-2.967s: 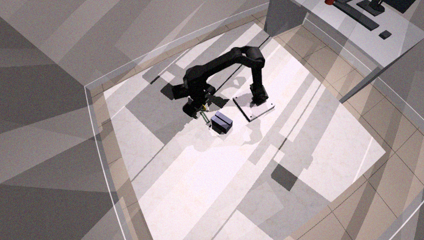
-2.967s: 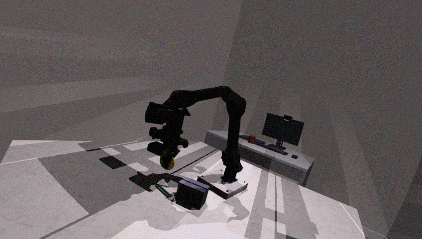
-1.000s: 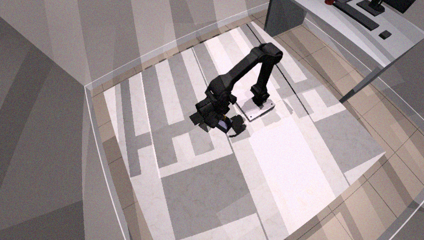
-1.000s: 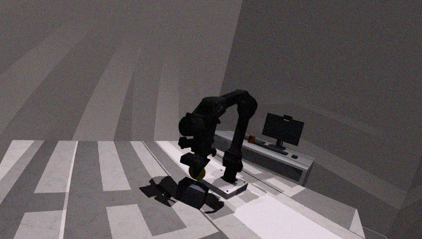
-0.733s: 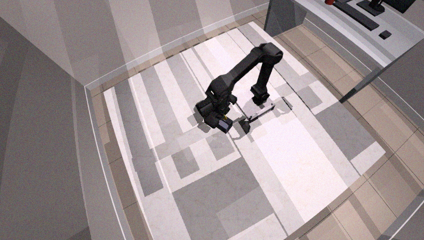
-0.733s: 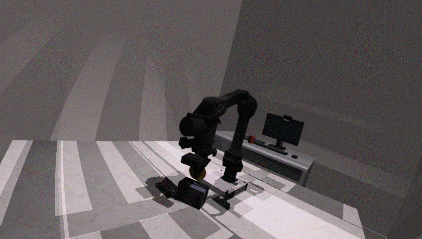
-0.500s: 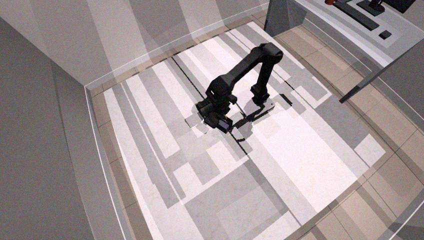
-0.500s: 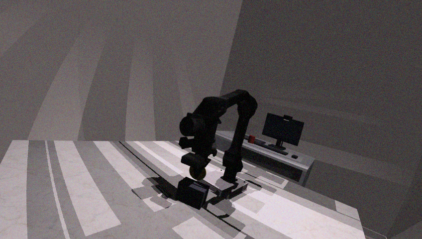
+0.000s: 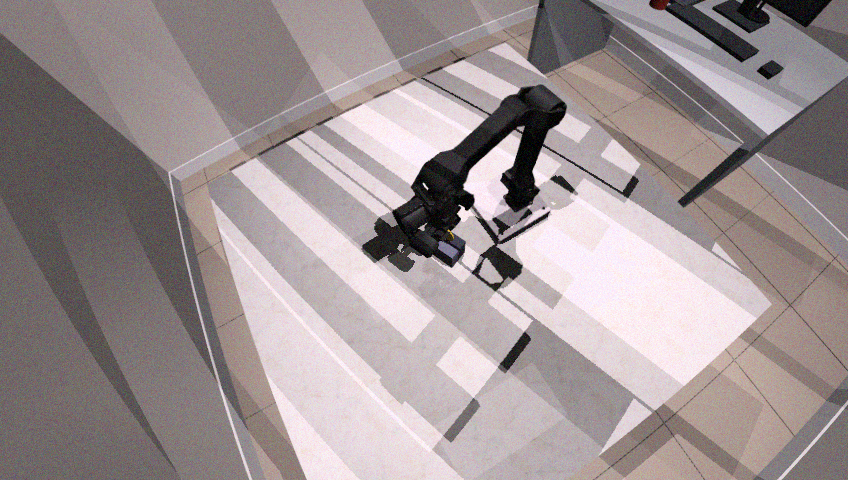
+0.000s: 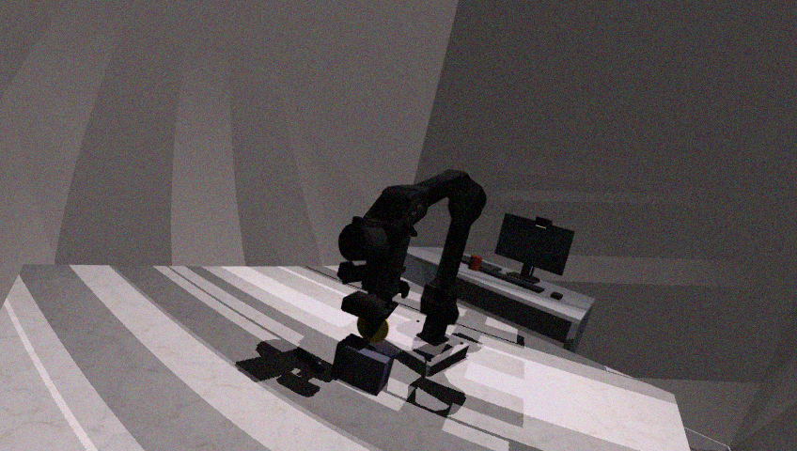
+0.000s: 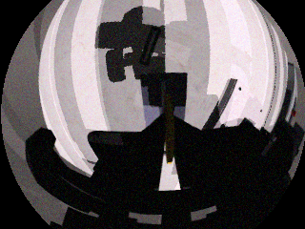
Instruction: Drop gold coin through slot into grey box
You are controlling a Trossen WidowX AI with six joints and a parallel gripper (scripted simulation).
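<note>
Right now the thin gold coin is 20 mm above my gripper tip.
</note>
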